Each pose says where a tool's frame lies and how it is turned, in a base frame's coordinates. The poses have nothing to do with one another.
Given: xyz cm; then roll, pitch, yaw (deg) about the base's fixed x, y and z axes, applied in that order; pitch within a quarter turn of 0, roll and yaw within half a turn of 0.
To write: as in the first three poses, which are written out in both.
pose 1, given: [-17.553 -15.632 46.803 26.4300 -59.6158 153.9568]
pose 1, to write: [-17.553 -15.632 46.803 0.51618 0.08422 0.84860 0.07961]
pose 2, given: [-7.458 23.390 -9.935 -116.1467 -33.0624 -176.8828]
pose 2, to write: [-7.458 23.390 -9.935 0.17255 -0.80925 0.51335 0.22762]
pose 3, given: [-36.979 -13.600 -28.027 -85.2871 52.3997 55.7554]
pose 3, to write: [-36.979 -13.600 -28.027 -0.68915 0.00286 0.57299 0.44356]
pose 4, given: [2.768 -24.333 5.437 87.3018 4.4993 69.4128]
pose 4, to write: [2.768 -24.333 5.437 0.55084 0.41606 0.38938 0.60979]
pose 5, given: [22.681 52.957 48.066 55.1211 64.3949 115.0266]
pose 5, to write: [22.681 52.957 48.066 -0.18816 0.58398 0.50038 0.61089]
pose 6, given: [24.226 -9.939 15.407 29.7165 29.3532 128.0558]
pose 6, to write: [24.226 -9.939 15.407 -0.11152 0.33026 0.81214 0.46789]
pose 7, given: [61.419 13.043 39.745 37.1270 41.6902 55.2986]
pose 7, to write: [61.419 13.043 39.745 0.10700 0.43687 0.31077 0.83733]
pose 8, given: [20.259 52.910 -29.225 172.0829 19.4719 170.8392]
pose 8, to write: [20.259 52.910 -29.225 0.06688 0.98104 0.05435 0.17360]
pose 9, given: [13.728 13.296 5.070 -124.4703 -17.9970 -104.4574]
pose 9, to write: [13.728 13.296 5.070 -0.59291 0.64622 -0.44847 0.17242]
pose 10, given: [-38.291 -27.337 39.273 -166.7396 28.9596 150.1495]
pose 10, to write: [-38.291 -27.337 39.273 0.27561 0.92188 -0.17199 0.21119]
